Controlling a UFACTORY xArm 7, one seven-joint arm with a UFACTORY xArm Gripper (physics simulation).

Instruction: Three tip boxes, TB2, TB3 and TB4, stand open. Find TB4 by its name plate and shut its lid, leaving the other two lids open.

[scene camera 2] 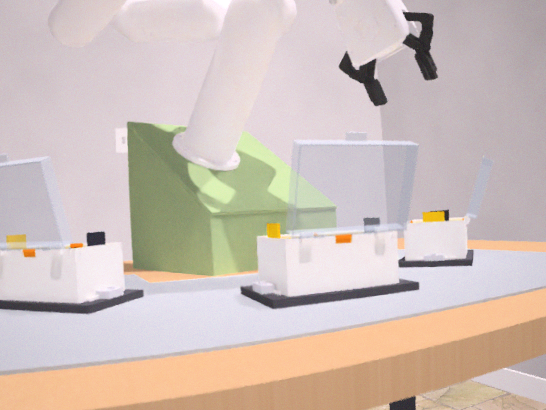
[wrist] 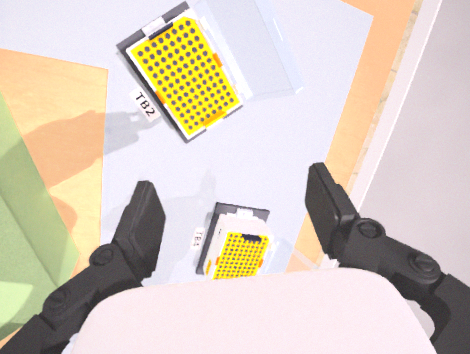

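Pixels of known places: gripper, fingertip midpoint: (scene camera 2: 406, 92) (wrist: 232, 190); arm's base, link origin: (scene camera 2: 205, 153).
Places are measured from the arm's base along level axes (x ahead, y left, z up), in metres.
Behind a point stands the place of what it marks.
In the wrist view, TB2 (wrist: 185, 75) @[x 0.273, y 0.287, z -0.141 m], a white box with a yellow perforated top, lies at the upper middle beside its name plate (wrist: 145, 104) @[x 0.233, y 0.236, z -0.196 m]; its clear lid (wrist: 250, 50) @[x 0.329, y 0.333, z -0.105 m] is open to the right. A second box (wrist: 240, 255) @[x 0.428, y 0.042, z -0.140 m], low in the middle, has a small plate (wrist: 198, 239) @[x 0.366, y 0.027, z -0.196 m] that seems to read TB4. Its clear lid (wrist: 281, 254) @[x 0.493, y 0.062, z -0.125 m] shows faintly at its right side, and its lower end is hidden by the gripper body. My gripper (scene camera 2: 406, 90) @[x 0.299, y 0.231, z 0.049 m] (wrist: 232, 190) @[x 0.299, y 0.231, z 0.049 m] is open and empty, high above the boxes. In the scene view the name plates do not show.
In the scene view, boxes stand at left (scene camera 2: 42, 275) @[x 0.383, y -0.254, z -0.164 m], middle (scene camera 2: 342, 265) @[x 0.473, y 0.026, z -0.166 m] and right (scene camera 2: 435, 241) @[x 0.324, y 0.247, z -0.165 m], with lids (scene camera 2: 25, 200) @[x 0.420, y -0.262, z -0.090 m] (scene camera 2: 350, 185) @[x 0.508, y 0.021, z -0.092 m] (scene camera 2: 481, 187) @[x 0.368, y 0.298, z -0.094 m] raised. A green sloped base (scene camera 2: 172, 225) @[x 0.086, y -0.078, z -0.125 m] (wrist: 25, 215) @[x 0.122, y 0.075, z -0.132 m] carries the arm. A grey mat (scene camera 2: 175, 330) @[x 0.529, y -0.143, z -0.198 m] (wrist: 265, 145) @[x 0.430, y 0.224, z -0.198 m] covers the wooden table (scene camera 2: 300, 360) @[x 0.638, y -0.085, z -0.201 m].
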